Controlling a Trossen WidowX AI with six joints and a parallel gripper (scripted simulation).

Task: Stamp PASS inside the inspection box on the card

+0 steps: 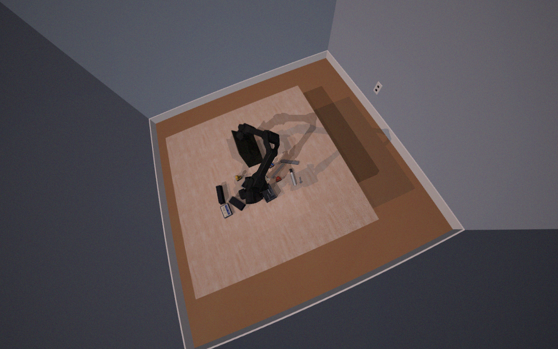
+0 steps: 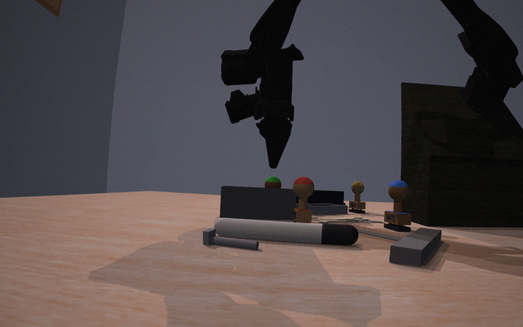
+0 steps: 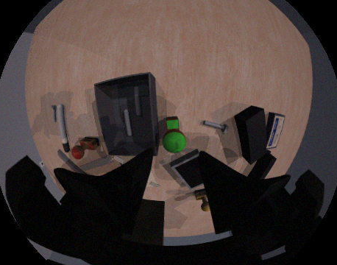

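Right now the green-topped pass stamp is 6 cm below my gripper tip. The rest, counted from my gripper tip: dark tray: 2 cm ahead, 7 cm to the left, 7 cm below; ink pad: 9 cm behind, 5 cm to the right, 8 cm below; pale card: 11 cm behind, 8 cm to the left, 8 cm below.
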